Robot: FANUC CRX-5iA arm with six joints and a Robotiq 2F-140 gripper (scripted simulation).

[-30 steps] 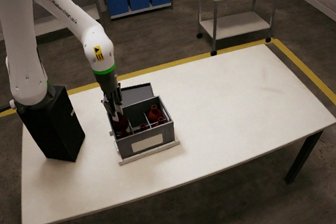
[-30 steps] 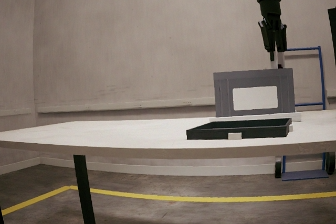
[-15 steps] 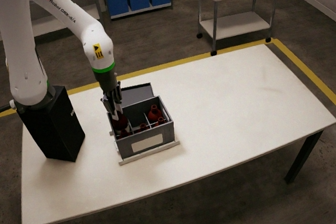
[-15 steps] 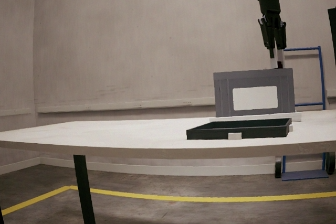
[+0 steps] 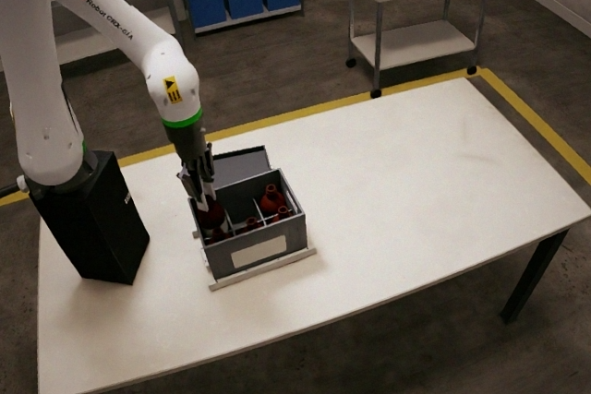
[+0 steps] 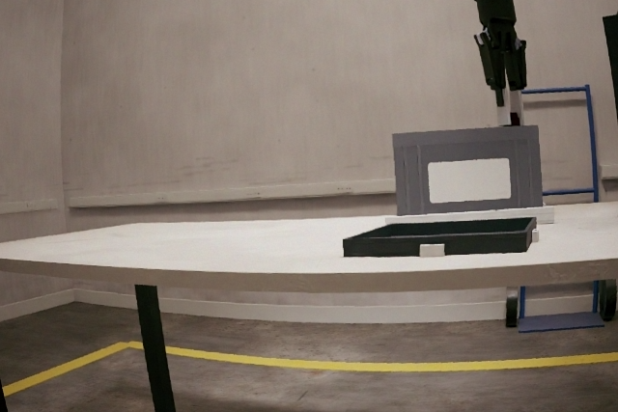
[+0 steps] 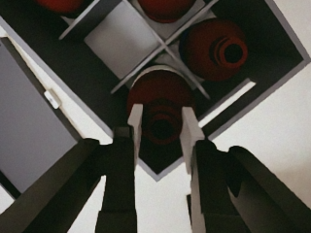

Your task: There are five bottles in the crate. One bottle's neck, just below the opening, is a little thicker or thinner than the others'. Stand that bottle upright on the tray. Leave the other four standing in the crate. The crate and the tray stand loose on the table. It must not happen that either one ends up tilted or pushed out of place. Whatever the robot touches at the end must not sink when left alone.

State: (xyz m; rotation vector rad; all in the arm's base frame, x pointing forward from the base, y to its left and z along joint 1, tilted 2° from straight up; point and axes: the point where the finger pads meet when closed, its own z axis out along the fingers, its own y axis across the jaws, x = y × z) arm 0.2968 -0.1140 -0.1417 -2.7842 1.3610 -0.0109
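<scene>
Right now the bottle is 90 mm below my hand. From my hand the other things lie so: crate 130 mm below, 80 mm ahead, 50 mm to the right; dark tray 230 mm to the left, 200 mm below, 140 mm ahead.
</scene>
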